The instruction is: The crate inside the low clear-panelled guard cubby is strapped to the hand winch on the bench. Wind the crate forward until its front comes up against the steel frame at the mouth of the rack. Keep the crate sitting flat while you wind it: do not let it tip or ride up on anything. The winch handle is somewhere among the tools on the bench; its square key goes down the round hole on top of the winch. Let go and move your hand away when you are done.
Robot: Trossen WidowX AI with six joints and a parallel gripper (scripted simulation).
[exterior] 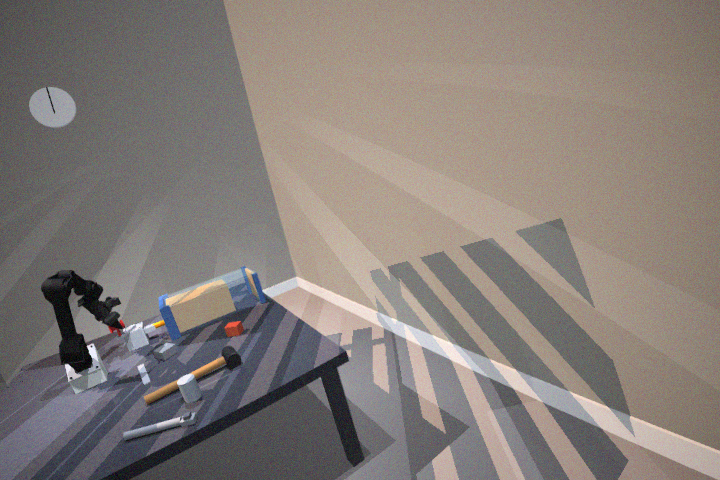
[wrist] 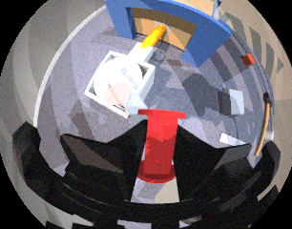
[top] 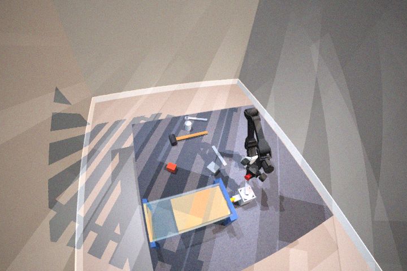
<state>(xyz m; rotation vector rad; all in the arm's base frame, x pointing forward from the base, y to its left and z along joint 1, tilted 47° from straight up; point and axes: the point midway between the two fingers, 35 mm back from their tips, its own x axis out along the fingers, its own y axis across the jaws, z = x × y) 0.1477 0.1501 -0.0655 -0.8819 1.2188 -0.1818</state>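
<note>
Right now the winch handle is 30 mm to the left of my gripper tip and 30 mm below it. Also, from my gripper tip: red knob 10 mm to the right, 10 mm behind; then blue frame 200 mm ahead, 70 mm to the left, 30 mm below; then winch 100 mm below, 70 mm to the left, 20 mm ahead.
</note>
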